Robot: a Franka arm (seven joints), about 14 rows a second.
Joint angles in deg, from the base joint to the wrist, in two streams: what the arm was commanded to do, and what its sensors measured. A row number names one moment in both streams.
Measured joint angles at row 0:
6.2, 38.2, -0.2, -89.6, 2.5, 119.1, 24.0
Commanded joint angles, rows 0 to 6:
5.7, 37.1, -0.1, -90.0, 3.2, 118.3, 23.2
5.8, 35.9, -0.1, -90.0, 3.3, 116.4, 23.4
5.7, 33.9, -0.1, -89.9, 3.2, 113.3, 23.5
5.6, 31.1, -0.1, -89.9, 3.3, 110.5, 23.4
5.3, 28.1, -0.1, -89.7, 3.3, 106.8, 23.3
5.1, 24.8, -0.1, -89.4, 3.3, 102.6, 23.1
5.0, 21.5, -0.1, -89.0, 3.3, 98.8, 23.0
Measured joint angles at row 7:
5.8, 30.3, -0.4, -87.6, 2.5, 105.9, 24.0
